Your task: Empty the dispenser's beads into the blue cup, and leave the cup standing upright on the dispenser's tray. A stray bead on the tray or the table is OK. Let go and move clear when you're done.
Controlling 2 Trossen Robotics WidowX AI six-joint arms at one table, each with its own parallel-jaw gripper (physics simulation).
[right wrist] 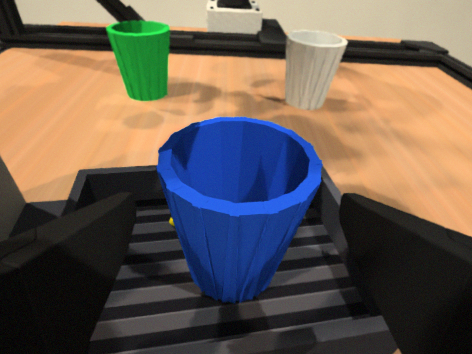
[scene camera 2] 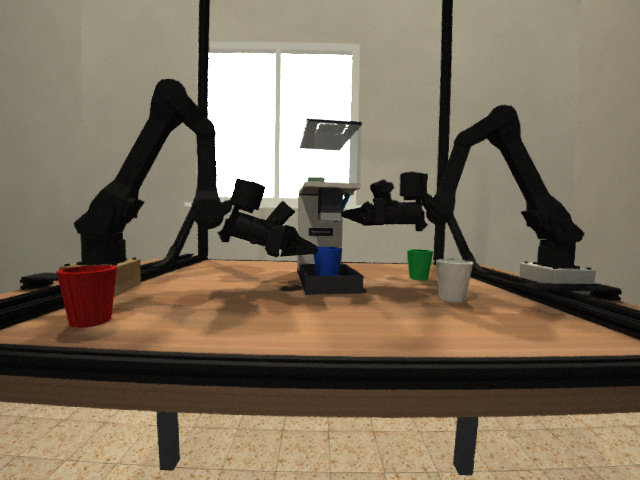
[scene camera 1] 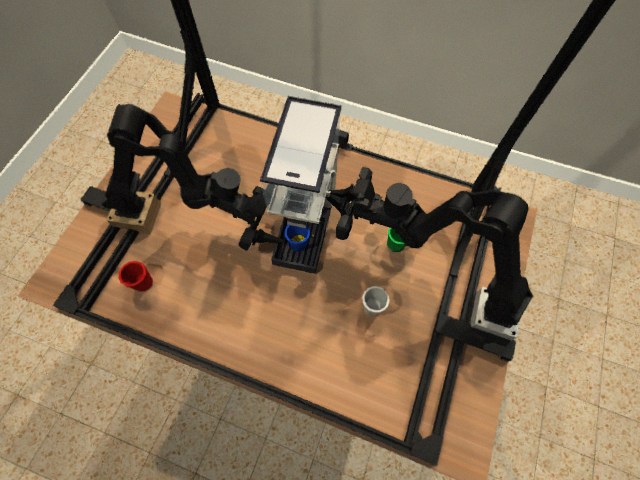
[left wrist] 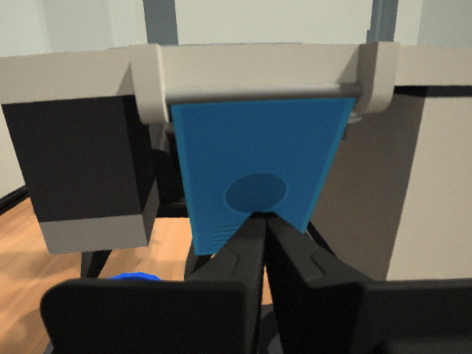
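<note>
The blue cup stands upright on the dispenser's tray, under the outlet. Yellow beads show inside it in scene camera 1. A stray yellow bead lies on the tray. The dispenser has its lid raised; no yellow shows in its clear hopper. My left gripper is shut and empty, its tips against the tilted blue paddle. My right gripper is open, fingers either side of the cup, apart from it.
A green cup and a white cup stand right of the dispenser. A red cup stands at the left. Black rails border the table.
</note>
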